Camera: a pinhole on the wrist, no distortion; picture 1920 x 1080 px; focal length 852.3 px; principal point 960.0 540.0 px. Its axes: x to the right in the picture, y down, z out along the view. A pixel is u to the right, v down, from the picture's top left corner.
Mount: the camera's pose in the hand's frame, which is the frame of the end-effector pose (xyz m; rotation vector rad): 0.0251 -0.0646 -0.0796 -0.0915 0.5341 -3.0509
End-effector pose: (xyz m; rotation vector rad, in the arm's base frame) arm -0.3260 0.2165 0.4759 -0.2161 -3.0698 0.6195
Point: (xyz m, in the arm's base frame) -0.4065 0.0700 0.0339
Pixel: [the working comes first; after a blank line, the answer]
In the camera's frame: -0.0227 -0.2698 0.4850

920.1 65.9
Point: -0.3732 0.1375 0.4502
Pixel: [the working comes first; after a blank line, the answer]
In the camera's frame: -0.0045 -0.0420 0.1290

930.1 262.6
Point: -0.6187 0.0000 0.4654
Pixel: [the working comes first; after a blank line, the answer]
In the camera's frame: -0.2172 0.1038 0.2427

197.3 904.6
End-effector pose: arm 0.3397 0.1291 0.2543 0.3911 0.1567 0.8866
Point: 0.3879 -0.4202 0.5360
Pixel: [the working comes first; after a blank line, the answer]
In the camera's frame: 0.4484 -0.0232 0.4990

1726.0 500.3
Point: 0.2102 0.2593 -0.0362
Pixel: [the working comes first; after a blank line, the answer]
In the camera's frame: -0.0067 -0.0220 -0.2843

behind the camera
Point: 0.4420 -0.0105 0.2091
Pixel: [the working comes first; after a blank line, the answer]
In the camera's frame: 0.0818 0.0618 0.1302

1495.3 944.5
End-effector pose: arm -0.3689 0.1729 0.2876 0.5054 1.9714 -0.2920
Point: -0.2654 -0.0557 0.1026
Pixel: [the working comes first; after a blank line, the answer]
In the camera's frame: -0.0298 -0.0275 0.3519

887.8 473.3
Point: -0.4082 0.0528 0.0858
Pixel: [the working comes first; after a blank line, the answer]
In the camera's frame: -0.1316 0.0007 0.2060

415.4 543.0
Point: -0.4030 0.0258 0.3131
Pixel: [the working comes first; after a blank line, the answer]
In the camera's frame: 0.0768 0.0387 0.1192

1508.8 816.9
